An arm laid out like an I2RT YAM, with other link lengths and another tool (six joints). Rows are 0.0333 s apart.
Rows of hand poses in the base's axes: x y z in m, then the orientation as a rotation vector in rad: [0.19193 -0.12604 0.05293 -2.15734 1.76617 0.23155]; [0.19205 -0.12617 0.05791 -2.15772 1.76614 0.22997]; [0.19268 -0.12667 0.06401 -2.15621 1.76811 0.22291]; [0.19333 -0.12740 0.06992 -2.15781 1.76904 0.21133]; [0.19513 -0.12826 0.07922 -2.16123 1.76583 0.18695]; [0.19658 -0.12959 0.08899 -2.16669 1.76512 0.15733]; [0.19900 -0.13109 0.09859 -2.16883 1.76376 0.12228]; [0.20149 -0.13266 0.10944 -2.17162 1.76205 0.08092]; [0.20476 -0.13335 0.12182 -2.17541 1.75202 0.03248]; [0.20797 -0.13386 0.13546 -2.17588 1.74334 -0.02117]
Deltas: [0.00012 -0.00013 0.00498 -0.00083 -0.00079 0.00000]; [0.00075 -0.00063 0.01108 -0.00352 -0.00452 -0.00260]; [0.00140 -0.00136 0.01699 -0.00947 -0.01018 -0.00372]; [0.00320 -0.00222 0.02629 -0.01962 -0.02444 -0.00353]; [0.00465 -0.00355 0.03606 -0.03452 -0.03959 -0.00418]; [0.00707 -0.00505 0.04566 -0.04943 -0.05918 -0.00681]; [0.00956 -0.00662 0.05651 -0.06753 -0.08194 -0.00969]; [0.01283 -0.00731 0.06889 -0.08583 -0.11188 -0.00883]; [0.01604 -0.00782 0.08253 -0.10564 -0.14486 -0.01085]
